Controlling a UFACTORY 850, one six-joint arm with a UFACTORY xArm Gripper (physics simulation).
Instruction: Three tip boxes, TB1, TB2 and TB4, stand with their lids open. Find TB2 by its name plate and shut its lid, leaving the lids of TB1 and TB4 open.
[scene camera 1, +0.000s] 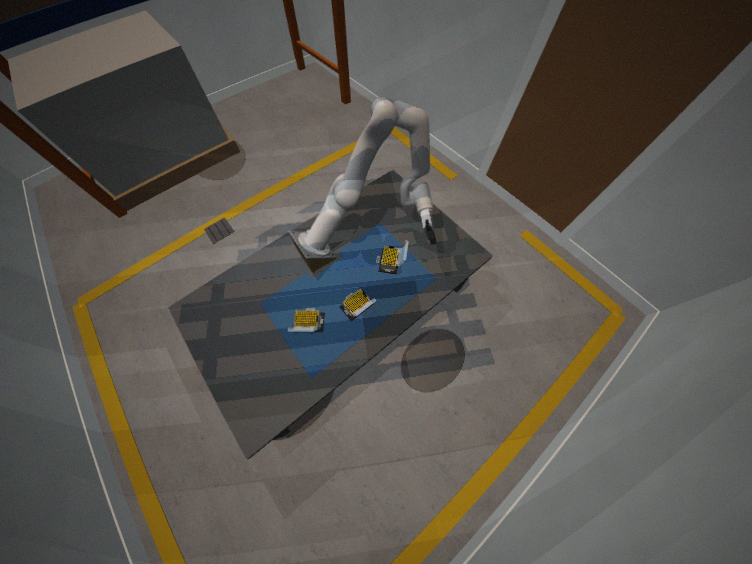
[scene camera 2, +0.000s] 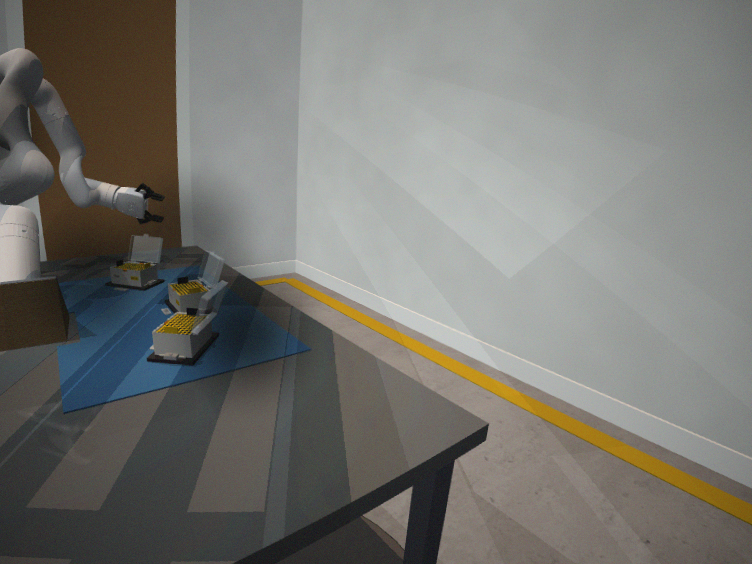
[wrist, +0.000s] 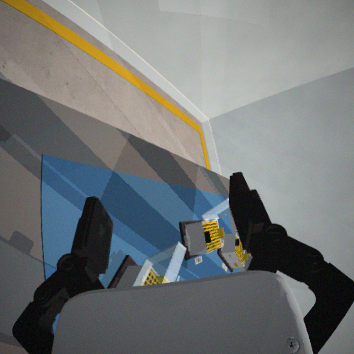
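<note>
Three white tip boxes with yellow racks stand on the blue mat (scene camera 1: 315, 358) (scene camera 2: 267, 346) (wrist: 65, 200), their clear lids open. One box (scene camera 1: 389, 259) (scene camera 2: 133, 276) (wrist: 125, 276) is nearest the gripper, its lid upright. The middle box (scene camera 1: 356, 302) (scene camera 2: 185, 297) (wrist: 194, 239) and the box at the far end of the row (scene camera 1: 306, 319) (scene camera 2: 176, 343) (wrist: 229, 258) have leaning lids. Name plates are too small to read, so I cannot tell which is TB2. My gripper (scene camera 1: 430, 237) (scene camera 2: 162, 208) (wrist: 165, 198) is open and empty, above the table and apart from the nearest box. The palm partly hides that box in the wrist view.
The boxes stand close together along the mat. The arm's base (scene camera 1: 312, 244) is bolted at the back edge of the dark table (scene camera 1: 242, 418) (scene camera 2: 376, 412). A large grey cabinet (scene camera 1: 133, 121) stands on the floor behind, away from the table.
</note>
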